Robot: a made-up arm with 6 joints. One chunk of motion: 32 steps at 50 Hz.
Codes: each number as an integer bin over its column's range. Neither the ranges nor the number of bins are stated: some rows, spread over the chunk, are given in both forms.
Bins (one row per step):
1: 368 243 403 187 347 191
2: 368 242 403 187 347 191
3: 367 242 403 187 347 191
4: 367 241 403 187 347 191
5: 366 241 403 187 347 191
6: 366 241 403 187 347 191
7: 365 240 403 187 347 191
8: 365 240 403 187 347 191
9: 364 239 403 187 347 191
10: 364 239 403 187 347 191
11: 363 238 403 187 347 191
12: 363 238 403 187 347 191
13: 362 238 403 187 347 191
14: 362 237 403 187 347 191
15: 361 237 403 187 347 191
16: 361 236 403 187 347 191
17: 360 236 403 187 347 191
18: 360 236 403 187 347 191
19: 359 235 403 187 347 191
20: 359 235 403 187 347 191
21: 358 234 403 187 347 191
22: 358 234 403 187 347 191
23: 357 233 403 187 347 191
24: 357 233 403 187 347 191
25: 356 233 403 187 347 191
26: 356 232 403 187 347 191
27: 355 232 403 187 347 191
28: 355 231 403 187 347 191
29: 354 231 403 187 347 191
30: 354 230 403 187 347 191
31: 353 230 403 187 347 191
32: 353 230 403 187 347 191
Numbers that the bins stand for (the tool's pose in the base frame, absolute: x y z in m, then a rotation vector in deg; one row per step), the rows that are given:
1: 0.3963 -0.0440 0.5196 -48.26 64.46 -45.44
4: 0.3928 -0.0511 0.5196 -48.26 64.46 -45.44
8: 0.3857 -0.0546 0.5196 -48.26 64.46 -45.44
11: 0.3787 -0.0616 0.5196 -48.26 64.46 -45.44
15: 0.3716 -0.0652 0.5196 -48.26 64.46 -45.44
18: 0.3681 -0.0687 0.5196 -48.26 64.46 -45.44
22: 0.3611 -0.0757 0.5196 -48.26 64.46 -45.44
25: 0.3540 -0.0793 0.5196 -48.26 64.46 -45.44
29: 0.3470 -0.0863 0.5196 -48.26 64.46 -45.44
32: 0.3434 -0.0898 0.5196 -48.26 64.46 -45.44
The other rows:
2: 0.3963 -0.0476 0.5196 -48.26 64.46 -45.44
3: 0.3928 -0.0476 0.5196 -48.26 64.46 -45.44
5: 0.3892 -0.0511 0.5196 -48.26 64.46 -45.44
6: 0.3892 -0.0511 0.5196 -48.26 64.46 -45.44
7: 0.3857 -0.0546 0.5196 -48.26 64.46 -45.44
9: 0.3822 -0.0581 0.5196 -48.26 64.46 -45.44
10: 0.3822 -0.0581 0.5196 -48.26 64.46 -45.44
12: 0.3787 -0.0616 0.5196 -48.26 64.46 -45.44
13: 0.3751 -0.0616 0.5196 -48.26 64.46 -45.44
14: 0.3751 -0.0652 0.5196 -48.26 64.46 -45.44
16: 0.3716 -0.0687 0.5196 -48.26 64.46 -45.44
17: 0.3681 -0.0687 0.5196 -48.26 64.46 -45.44
19: 0.3646 -0.0722 0.5196 -48.26 64.46 -45.44
20: 0.3646 -0.0722 0.5196 -48.26 64.46 -45.44
21: 0.3611 -0.0757 0.5196 -48.26 64.46 -45.44
23: 0.3575 -0.0793 0.5196 -48.26 64.46 -45.44
24: 0.3575 -0.0793 0.5196 -48.26 64.46 -45.44
26: 0.3540 -0.0828 0.5196 -48.26 64.46 -45.44
27: 0.3505 -0.0828 0.5196 -48.26 64.46 -45.44
28: 0.3505 -0.0863 0.5196 -48.26 64.46 -45.44
30: 0.3470 -0.0898 0.5196 -48.26 64.46 -45.44
31: 0.3434 -0.0898 0.5196 -48.26 64.46 -45.44

